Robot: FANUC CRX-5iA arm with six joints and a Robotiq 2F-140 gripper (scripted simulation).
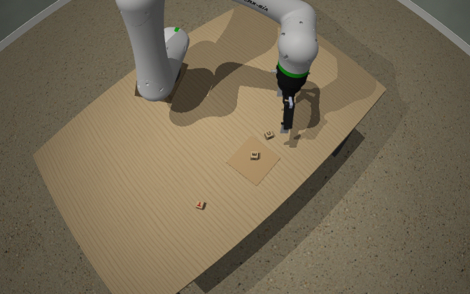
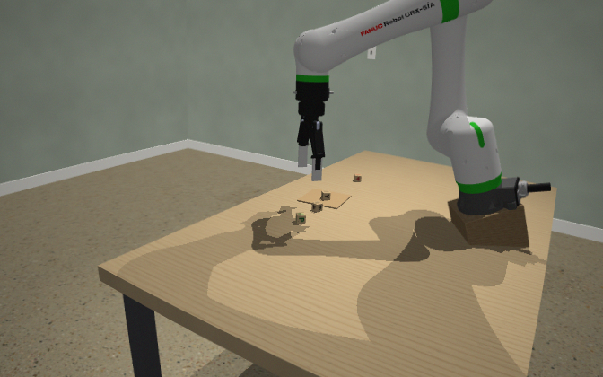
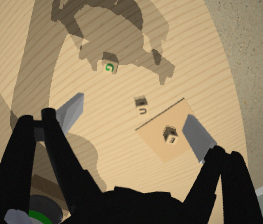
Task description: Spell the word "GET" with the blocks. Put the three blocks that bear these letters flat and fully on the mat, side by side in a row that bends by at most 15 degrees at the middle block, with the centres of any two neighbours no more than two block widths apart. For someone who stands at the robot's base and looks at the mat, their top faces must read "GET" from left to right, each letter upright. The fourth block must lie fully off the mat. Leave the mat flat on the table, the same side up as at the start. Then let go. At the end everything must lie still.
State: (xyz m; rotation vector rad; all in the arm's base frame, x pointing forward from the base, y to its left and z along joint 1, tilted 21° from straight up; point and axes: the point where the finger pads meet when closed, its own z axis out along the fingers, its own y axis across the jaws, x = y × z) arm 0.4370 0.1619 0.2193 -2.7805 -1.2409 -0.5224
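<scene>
My gripper is now 30 mm short of the mat, 150 mm to the left of it and 140 mm above it.
</scene>
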